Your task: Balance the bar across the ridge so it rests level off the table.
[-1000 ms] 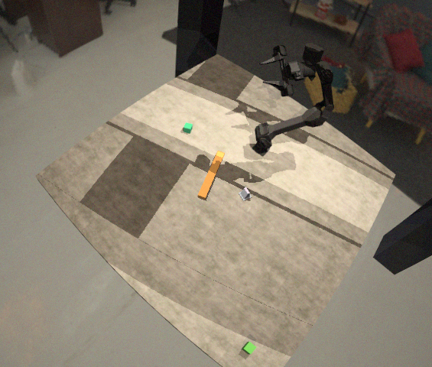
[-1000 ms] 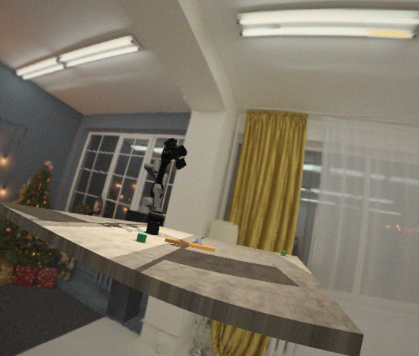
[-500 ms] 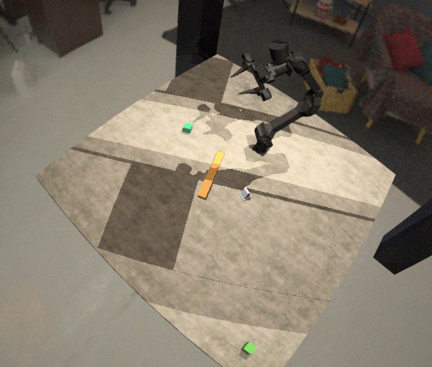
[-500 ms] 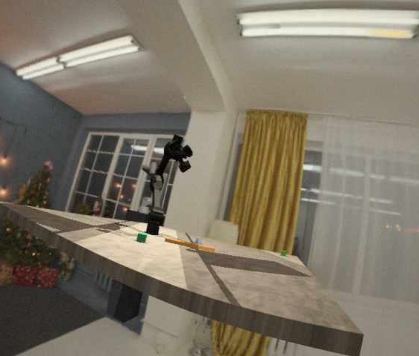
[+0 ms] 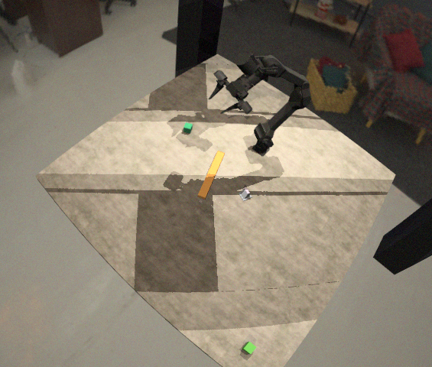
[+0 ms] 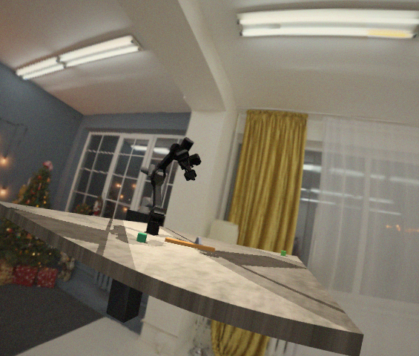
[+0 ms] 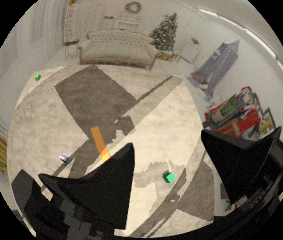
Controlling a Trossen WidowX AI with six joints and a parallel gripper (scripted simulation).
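My gripper tip is 40 mm short of the bar, 60 mm to the right of it and 330 mm above it.
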